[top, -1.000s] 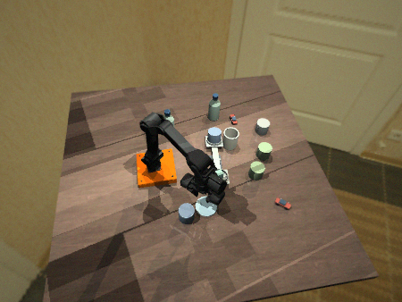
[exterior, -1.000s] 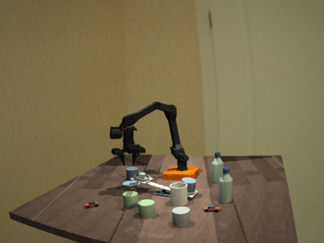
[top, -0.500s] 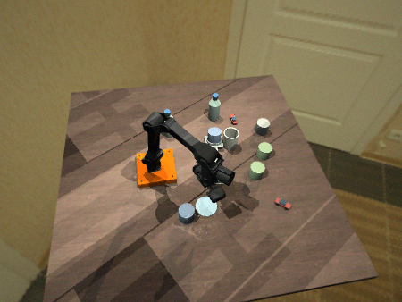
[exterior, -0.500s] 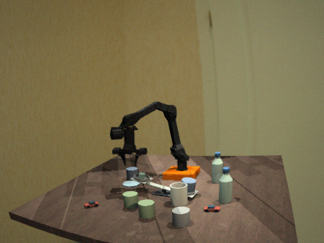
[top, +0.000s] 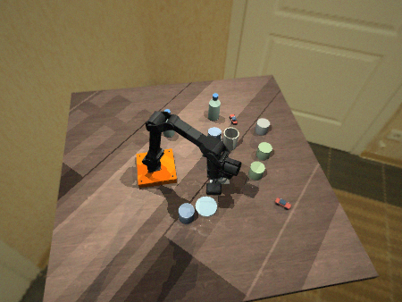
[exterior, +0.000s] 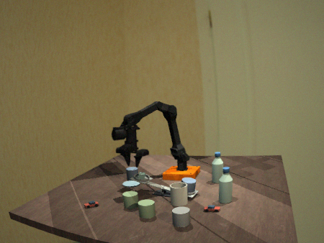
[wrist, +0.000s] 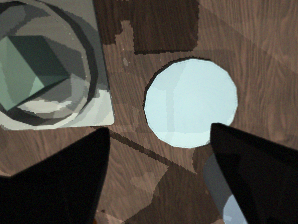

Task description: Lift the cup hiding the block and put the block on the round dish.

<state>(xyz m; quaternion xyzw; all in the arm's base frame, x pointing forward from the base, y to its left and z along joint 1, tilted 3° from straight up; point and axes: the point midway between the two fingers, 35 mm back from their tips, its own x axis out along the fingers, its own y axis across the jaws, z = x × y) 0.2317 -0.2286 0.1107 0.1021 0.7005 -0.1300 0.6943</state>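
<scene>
The pale green block is 6 cm to the left of my gripper tip, 5 cm ahead of it and 3 cm below it. Also, from my gripper tip: blue-grey cup: 14 cm behind, 8 cm below, 7 cm to the right; pale blue round dish: 12 cm below, 4 cm behind, 3 cm to the right; balance beam: 18 cm to the left, 9 cm ahead, 8 cm below.
</scene>
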